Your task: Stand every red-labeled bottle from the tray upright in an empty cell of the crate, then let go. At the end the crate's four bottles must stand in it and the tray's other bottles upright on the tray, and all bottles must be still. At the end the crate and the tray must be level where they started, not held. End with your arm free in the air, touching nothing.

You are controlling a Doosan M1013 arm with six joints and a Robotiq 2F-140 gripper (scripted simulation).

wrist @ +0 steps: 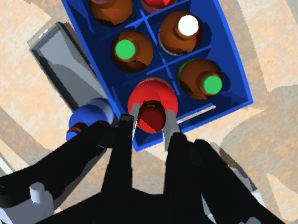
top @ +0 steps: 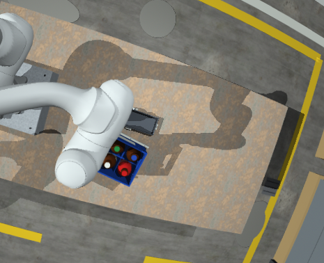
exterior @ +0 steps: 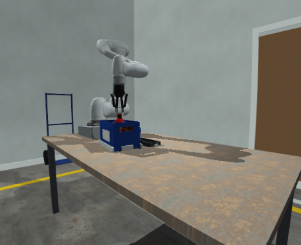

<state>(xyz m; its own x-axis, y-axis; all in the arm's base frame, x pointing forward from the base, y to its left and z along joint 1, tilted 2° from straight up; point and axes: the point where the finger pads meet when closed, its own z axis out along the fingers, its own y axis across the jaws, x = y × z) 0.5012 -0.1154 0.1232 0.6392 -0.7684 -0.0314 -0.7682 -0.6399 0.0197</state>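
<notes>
Now: the red-labeled bottle 9 cm below my hand. Round my hand: red bottle 15 cm ahead, 13 cm to the right, 15 cm below; then blue-capped bottle 4 cm ahead, 13 cm to the left, 15 cm below; then blue crate 7 cm ahead, 7 cm to the right, 15 cm below.
</notes>
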